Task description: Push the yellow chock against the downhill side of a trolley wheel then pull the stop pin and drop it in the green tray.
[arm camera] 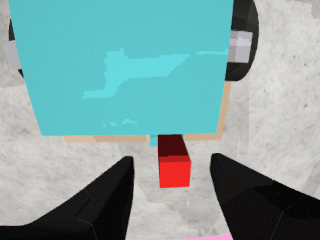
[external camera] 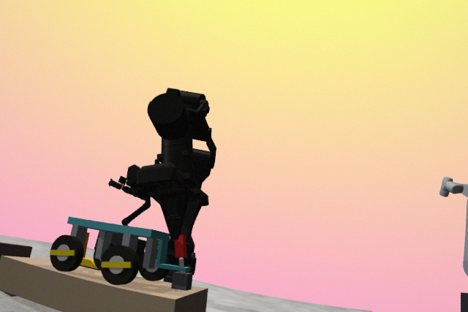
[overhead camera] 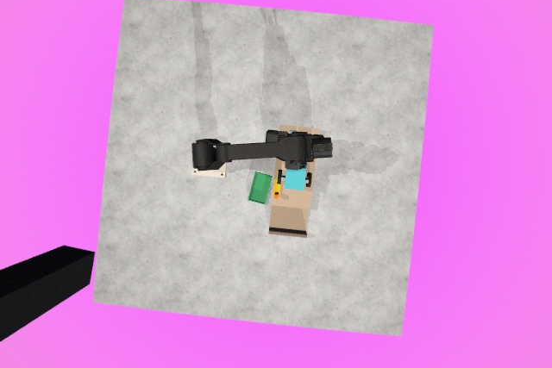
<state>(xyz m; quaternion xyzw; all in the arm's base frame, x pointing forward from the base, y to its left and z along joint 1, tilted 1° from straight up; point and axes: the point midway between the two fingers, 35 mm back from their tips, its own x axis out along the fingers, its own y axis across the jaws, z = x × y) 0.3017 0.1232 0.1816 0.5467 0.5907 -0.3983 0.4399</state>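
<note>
Right now my gripper tip is 30 mm above the red-headed stop pin and 10 mm to the right of it. The rest, counted from my gripper tip: yellow chock (200 mm to the right, 70 mm below, 20 mm behind); tan ramp (110 mm below, 100 mm to the right, 30 mm ahead); trolley (100 mm to the right, 40 mm below, 30 mm ahead).
</note>
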